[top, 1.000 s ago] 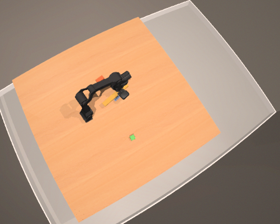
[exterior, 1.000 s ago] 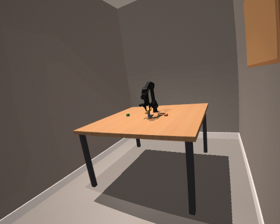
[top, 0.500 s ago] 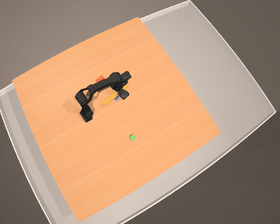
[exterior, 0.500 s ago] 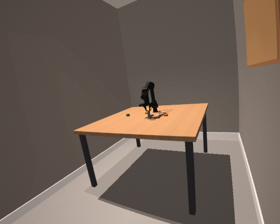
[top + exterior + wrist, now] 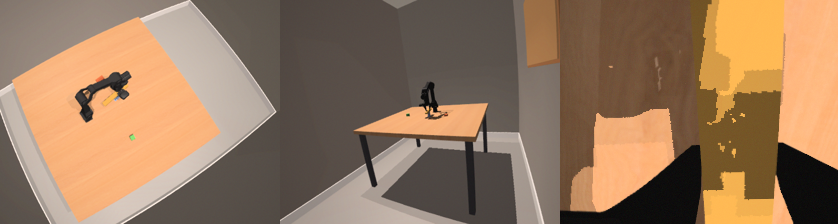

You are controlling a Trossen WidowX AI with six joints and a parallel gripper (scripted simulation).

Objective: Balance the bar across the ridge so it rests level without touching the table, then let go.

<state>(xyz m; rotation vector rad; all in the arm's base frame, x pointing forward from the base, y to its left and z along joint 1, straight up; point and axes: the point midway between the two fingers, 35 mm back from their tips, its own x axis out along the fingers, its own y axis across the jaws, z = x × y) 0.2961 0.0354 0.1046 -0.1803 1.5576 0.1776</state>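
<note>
Now: the yellow bar 3 cm behind my gripper tip and 1 cm to the right of it. Round my gripper tip: green cube 8 cm behind, 34 cm to the right, 5 cm below; orange-red block 6 cm behind, 19 cm to the left, 6 cm below.
</note>
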